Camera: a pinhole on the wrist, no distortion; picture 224 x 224 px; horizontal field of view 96.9 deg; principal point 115.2 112.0 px. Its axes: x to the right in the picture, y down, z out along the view. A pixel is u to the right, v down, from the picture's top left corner.
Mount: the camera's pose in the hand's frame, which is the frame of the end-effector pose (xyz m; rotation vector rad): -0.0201 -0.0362 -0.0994 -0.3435 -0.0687 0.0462
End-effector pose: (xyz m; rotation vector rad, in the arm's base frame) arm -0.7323 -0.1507 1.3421 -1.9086 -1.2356 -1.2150
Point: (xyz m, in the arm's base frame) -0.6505 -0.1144 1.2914
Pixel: 124.4 125.0
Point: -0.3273 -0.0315 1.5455
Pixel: 217.1 180.0
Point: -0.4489 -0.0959 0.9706
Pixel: 74.3 134.9
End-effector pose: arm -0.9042 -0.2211 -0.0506 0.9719 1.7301 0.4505
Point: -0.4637 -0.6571 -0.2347
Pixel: 73.6 44.8
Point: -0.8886 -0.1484 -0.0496
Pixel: 186.4 149.0
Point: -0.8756 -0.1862 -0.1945
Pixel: 212.1 46.9
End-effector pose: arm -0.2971 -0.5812 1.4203 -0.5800 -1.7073 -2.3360
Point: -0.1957 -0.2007 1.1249
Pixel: outside the picture
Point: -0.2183 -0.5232 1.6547
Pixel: 141.6 164.3
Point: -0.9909 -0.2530 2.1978
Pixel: outside the picture
